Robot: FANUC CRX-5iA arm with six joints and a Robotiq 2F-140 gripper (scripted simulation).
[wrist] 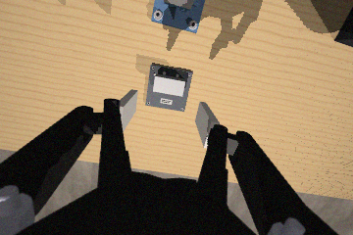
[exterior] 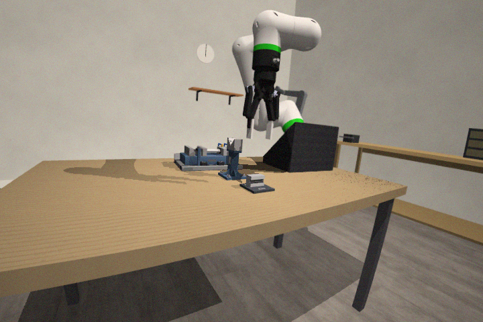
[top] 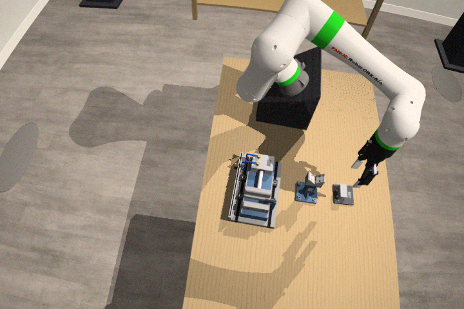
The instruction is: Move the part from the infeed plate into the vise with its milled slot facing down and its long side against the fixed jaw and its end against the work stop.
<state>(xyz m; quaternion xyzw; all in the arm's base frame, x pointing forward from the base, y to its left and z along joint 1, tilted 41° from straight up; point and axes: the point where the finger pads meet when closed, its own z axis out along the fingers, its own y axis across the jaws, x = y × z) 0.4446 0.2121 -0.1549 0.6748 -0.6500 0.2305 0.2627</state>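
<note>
The part is 180 mm below my hand and 10 mm to the left of it. From my hand the other things lie so: dark infeed plate (200 mm below, 10 mm to the left); then V-block post (150 mm to the right, 150 mm below, 10 mm ahead); then work stop (320 mm to the right, 110 mm below, 110 mm ahead).
</note>
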